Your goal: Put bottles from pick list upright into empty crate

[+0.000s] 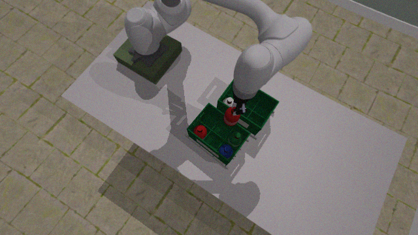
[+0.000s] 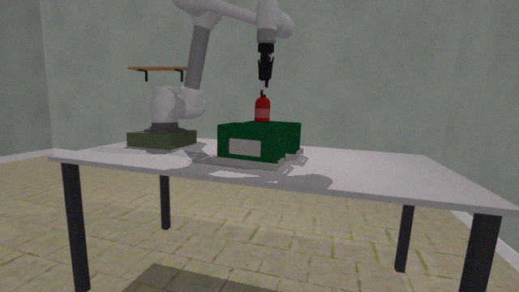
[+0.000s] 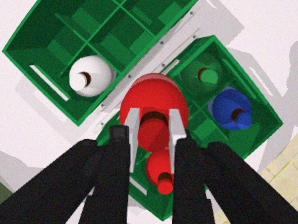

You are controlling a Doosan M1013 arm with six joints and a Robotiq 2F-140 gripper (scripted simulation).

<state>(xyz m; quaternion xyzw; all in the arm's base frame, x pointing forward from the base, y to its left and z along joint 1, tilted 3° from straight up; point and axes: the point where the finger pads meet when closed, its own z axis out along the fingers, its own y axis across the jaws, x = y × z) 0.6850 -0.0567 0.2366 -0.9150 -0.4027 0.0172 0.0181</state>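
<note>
The white-capped bottle lies 26 cm below my hand, 9 cm to the left of it and 8 cm behind it. From my hand the other things lie so: green-capped bottle: 26 cm below, 7 cm ahead, 4 cm to the right; pick list: 35 cm below, 30 cm to the left, 2 cm ahead; blue bottle: 26 cm below, 13 cm to the right, 8 cm ahead.
</note>
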